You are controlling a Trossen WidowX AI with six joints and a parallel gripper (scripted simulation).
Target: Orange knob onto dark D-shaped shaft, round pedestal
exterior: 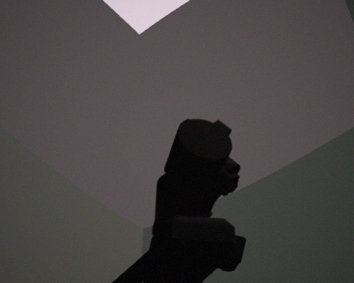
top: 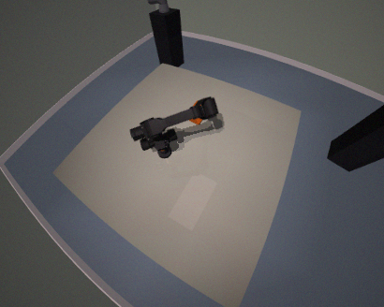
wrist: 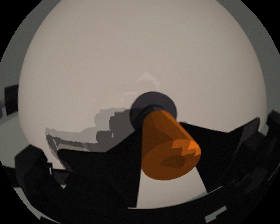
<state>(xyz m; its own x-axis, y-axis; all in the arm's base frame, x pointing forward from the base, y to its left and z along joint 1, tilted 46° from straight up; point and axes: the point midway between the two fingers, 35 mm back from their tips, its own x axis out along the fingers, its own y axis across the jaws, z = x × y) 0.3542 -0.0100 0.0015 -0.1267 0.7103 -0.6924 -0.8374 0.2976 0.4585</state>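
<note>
Right now my gripper tip is 20 mm below the orange knob. The rest, counted from my gripper tip: dark round part (40 mm below).
</note>
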